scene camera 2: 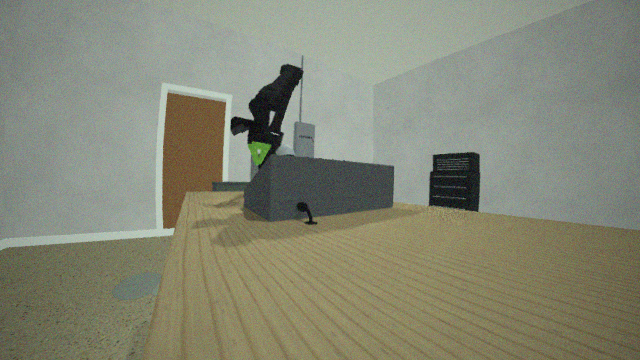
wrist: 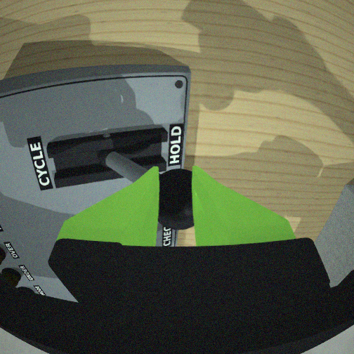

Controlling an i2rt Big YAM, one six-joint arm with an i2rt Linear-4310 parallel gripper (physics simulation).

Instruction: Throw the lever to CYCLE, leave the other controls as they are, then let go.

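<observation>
The lever [wrist: 129,167] rises from a dark slot in the grey panel [wrist: 102,90] [scene camera 2: 330,187] and leans toward HOLD [wrist: 175,145], away from CYCLE [wrist: 40,163]. Its black round knob [wrist: 176,200] shows through the narrow gap between the green fingers in the wrist view; its sides are hidden behind them. My gripper [wrist: 175,175] [scene camera 2: 258,161] is drawn nearly shut over the knob, with no firm hold on it to be seen. In the scene view the gripper is at the panel box's near left end, and the lever cannot be made out.
Other controls are partly visible at the wrist view's lower left, near OVER [wrist: 11,250] and UNDER [wrist: 26,273]. A CHECK label [wrist: 167,236] is partly covered. A small black stalk [scene camera 2: 309,214] stands before the box on the wooden table [scene camera 2: 375,290]. A grey cabinet [scene camera 2: 304,142] stands behind.
</observation>
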